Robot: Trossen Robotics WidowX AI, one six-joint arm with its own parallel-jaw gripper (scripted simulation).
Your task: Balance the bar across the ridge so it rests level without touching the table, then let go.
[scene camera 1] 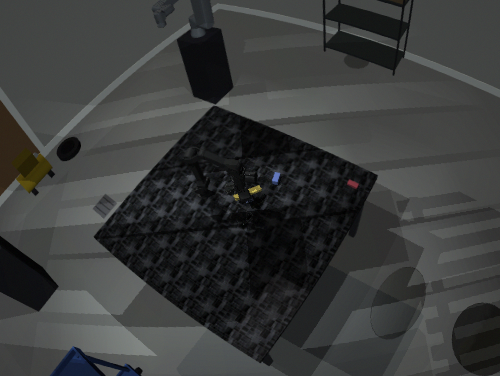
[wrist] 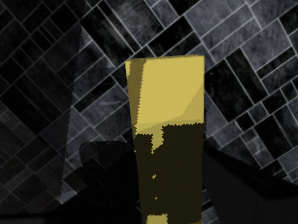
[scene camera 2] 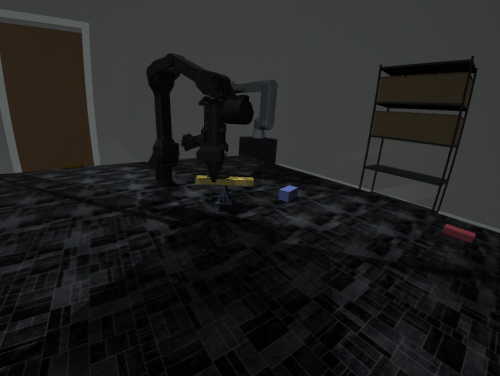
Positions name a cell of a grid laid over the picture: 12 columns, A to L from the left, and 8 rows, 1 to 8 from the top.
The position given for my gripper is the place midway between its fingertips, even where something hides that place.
Observation:
I see my gripper (scene camera 2: F4).
My gripper shows as well in the wrist view (wrist: G6).

